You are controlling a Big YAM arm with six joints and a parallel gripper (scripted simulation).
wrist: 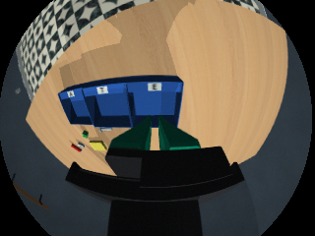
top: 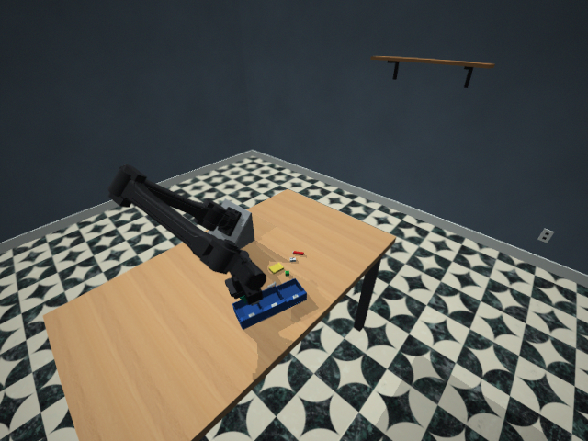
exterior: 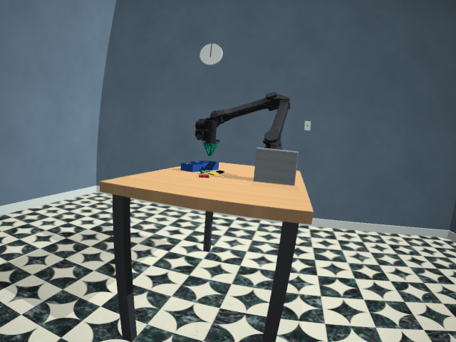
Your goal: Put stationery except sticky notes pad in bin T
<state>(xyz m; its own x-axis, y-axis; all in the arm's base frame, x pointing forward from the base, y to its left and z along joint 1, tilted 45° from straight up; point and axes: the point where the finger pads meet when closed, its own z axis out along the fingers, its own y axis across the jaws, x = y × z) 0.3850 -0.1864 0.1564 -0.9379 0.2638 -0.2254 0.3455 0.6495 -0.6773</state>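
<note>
My hand is 3 cm short of the blue bin, 8 cm to the right of it and 6 cm above it. From my hand the other things lie so: small green item (3 cm behind, 23 cm to the left, 8 cm below); sticky notes (9 cm behind, 23 cm to the left, 8 cm below); black-and-white marker-like item (10 cm behind, 12 cm to the left, 8 cm below).
</note>
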